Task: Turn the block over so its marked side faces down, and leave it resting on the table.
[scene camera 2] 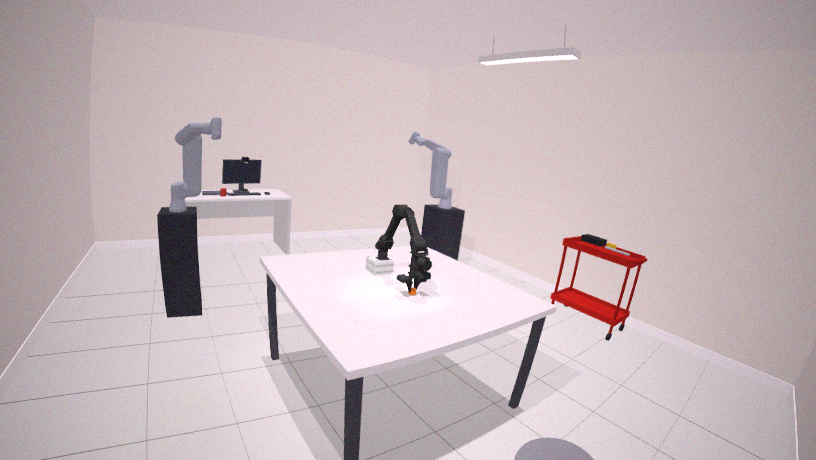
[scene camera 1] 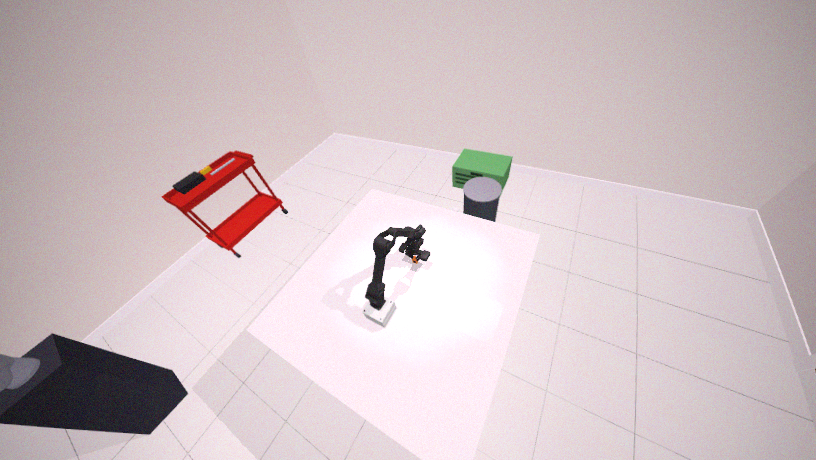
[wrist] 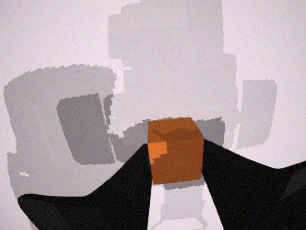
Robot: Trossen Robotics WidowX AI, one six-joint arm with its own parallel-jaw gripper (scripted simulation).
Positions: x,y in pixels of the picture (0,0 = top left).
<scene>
my gripper: holds an orange block (wrist: 176,146)
</scene>
